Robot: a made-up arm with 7 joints. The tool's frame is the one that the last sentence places.
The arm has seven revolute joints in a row. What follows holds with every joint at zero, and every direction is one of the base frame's.
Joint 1 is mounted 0.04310 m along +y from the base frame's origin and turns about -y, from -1.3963 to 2.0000 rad.
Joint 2 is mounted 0.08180 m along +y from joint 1 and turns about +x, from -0.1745 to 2.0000 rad.
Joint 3 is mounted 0.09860 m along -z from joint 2 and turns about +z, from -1.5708 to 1.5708 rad.
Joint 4 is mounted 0.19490 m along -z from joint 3 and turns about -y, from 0.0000 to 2.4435 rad.
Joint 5 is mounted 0.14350 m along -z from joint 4 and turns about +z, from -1.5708 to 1.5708 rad.
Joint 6 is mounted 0.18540 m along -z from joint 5 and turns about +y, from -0.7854 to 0.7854 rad.
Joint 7 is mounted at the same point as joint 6 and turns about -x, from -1.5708 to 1.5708 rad.
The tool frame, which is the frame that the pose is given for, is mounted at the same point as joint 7; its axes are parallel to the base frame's.
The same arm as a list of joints. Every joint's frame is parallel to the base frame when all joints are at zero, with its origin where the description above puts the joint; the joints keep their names.
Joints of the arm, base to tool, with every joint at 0 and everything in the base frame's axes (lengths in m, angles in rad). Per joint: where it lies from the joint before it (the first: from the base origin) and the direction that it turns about. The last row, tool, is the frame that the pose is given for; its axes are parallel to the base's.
joint 1: axis -y xyz 0 0.0431 0
joint 2: axis +x xyz 0 0.0818 0
joint 3: axis +z xyz 0 0 -0.0986
joint 4: axis -y xyz 0 0 -0.1949
joint 5: axis +z xyz 0 0 -0.1435
joint 6: axis +y xyz 0 0 -0.1854
joint 7: axis -x xyz 0 0 0
tool: xyz 0 0 0
Joint limits (rad, base to tool): -1.3963..2 -0.1745..2 -1.5708..1.5708 0..2.4435 -1.5708..1.5708 -0.7854..0.7854 -1.5708..1.5708

